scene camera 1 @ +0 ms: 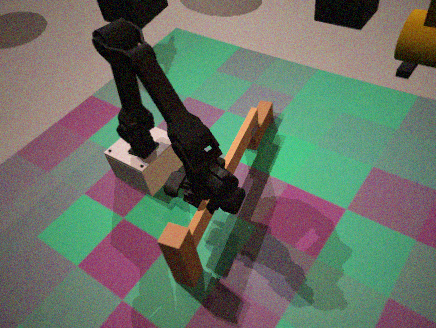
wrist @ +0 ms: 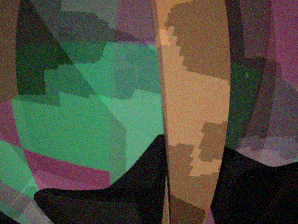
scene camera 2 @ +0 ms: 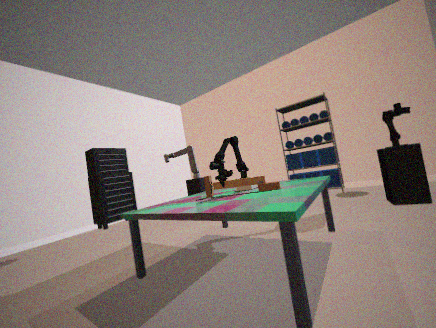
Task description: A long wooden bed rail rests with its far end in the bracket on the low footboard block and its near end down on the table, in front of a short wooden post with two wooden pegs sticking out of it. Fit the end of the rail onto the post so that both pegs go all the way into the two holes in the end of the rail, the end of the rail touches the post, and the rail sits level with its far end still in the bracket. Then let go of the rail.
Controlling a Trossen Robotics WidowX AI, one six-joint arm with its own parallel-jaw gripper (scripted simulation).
In view: the gripper (scene camera 1: pixel 208 211) and a wooden bed rail (scene camera 1: pixel 240 143).
The wooden bed rail is seen too in the wrist view (wrist: pixel 193 52). The gripper also shows in the wrist view (wrist: pixel 178 139).
